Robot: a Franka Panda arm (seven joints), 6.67 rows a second.
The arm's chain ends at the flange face. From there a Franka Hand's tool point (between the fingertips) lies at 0.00 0.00 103.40 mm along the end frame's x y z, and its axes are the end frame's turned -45 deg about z.
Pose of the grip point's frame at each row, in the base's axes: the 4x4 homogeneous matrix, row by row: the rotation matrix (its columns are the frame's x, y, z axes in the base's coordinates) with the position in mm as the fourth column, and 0 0 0 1 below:
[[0.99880 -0.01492 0.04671 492.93], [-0.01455 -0.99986 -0.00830 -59.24], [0.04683 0.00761 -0.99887 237.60], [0 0 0 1]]
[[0.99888 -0.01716 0.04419 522.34], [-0.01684 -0.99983 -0.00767 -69.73], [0.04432 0.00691 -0.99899 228.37], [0 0 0 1]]
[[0.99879 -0.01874 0.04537 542.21], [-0.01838 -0.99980 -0.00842 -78.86], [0.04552 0.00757 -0.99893 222.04], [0 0 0 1]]
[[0.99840 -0.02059 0.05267 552.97], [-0.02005 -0.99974 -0.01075 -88.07], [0.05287 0.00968 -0.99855 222.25], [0 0 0 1]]
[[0.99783 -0.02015 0.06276 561.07], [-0.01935 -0.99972 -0.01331 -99.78], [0.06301 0.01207 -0.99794 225.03], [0 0 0 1]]
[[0.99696 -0.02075 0.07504 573.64], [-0.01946 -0.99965 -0.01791 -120.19], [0.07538 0.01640 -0.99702 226.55], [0 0 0 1]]
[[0.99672 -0.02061 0.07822 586.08], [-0.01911 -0.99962 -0.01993 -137.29], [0.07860 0.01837 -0.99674 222.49], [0 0 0 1]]
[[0.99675 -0.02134 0.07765 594.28], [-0.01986 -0.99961 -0.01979 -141.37], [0.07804 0.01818 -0.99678 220.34], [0 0 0 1]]
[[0.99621 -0.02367 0.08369 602.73], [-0.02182 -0.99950 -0.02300 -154.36], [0.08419 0.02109 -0.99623 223.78], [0 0 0 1]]
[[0.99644 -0.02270 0.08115 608.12], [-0.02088 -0.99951 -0.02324 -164.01], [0.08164 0.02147 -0.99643 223.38], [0 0 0 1]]
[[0.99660 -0.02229 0.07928 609.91], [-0.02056 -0.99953 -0.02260 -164.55], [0.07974 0.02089 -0.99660 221.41], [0 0 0 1]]
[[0.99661 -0.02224 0.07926 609.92], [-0.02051 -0.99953 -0.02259 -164.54], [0.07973 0.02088 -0.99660 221.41], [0 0 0 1]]
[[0.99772 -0.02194 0.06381 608.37], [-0.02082 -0.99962 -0.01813 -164.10], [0.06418 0.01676 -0.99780 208.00], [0 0 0 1]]
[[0.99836 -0.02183 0.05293 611.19], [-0.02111 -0.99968 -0.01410 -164.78], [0.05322 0.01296 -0.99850 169.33], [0 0 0 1]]
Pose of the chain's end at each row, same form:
[[0.69571 -0.71681 0.04671 488.10], [-0.71730 -0.69672 -0.00830 -58.38], [0.03849 -0.02773 -0.99887 340.88], [0 0 0 1]]
[[0.69418 -0.71845 0.04419 517.77], [-0.71889 -0.69508 -0.00767 -68.94], [0.03623 -0.02645 -0.99899 331.67], [0 0 0 1]]
[[0.69300 -0.71950 0.04537 537.52], [-0.71996 -0.69397 -0.00842 -77.99], [0.03754 -0.02683 -0.99893 325.33], [0 0 0 1]]
[[0.69142 -0.72053 0.05267 547.52], [-0.72110 -0.69275 -0.01075 -86.96], [0.04423 -0.03054 -0.99855 325.50], [0 0 0 1]]
[[0.69132 -0.71982 0.06276 554.58], [-0.72059 -0.69323 -0.01331 -98.40], [0.05309 -0.03602 -0.99794 328.22], [0 0 0 1]]
[[0.69028 -0.71963 0.07504 565.88], [-0.72062 -0.69310 -0.01791 -118.34], [0.06490 -0.04171 -0.99702 329.64], [0 0 0 1]]
[[0.69021 -0.71936 0.07822 577.99], [-0.72035 -0.69333 -0.01993 -135.23], [0.06857 -0.04259 -0.99674 325.55], [0 0 0 1]]
[[0.68972 -0.71990 0.07765 586.25], [-0.72087 -0.69279 -0.01979 -139.32], [0.06804 -0.04233 -0.99678 323.41], [0 0 0 1]]
[[0.68769 -0.72116 0.08369 594.08], [-0.72218 -0.69132 -0.02300 -151.98], [0.07444 -0.04462 -0.99623 326.79], [0 0 0 1]]
[[0.68854 -0.72064 0.08115 599.73], [-0.72152 -0.69200 -0.02324 -161.61], [0.07291 -0.04255 -0.99643 326.41], [0 0 0 1]]
[[0.68894 -0.72046 0.07928 601.71], [-0.72131 -0.69224 -0.02260 -162.21], [0.07116 -0.04161 -0.99660 324.46], [0 0 0 1]]
[[0.68898 -0.72044 0.07926 601.72], [-0.72128 -0.69227 -0.02259 -162.20], [0.07114 -0.04161 -0.99660 324.46], [0 0 0 1]]
[[0.68998 -0.72101 0.06381 601.77], [-0.72156 -0.69212 -0.01813 -162.23], [0.05723 -0.03353 -0.99780 311.17], [0 0 0 1]]
[[0.69051 -0.72138 0.05293 605.72], [-0.72181 -0.69195 -0.01410 -163.32], [0.04680 -0.02847 -0.99850 272.57], [0 0 0 1]]

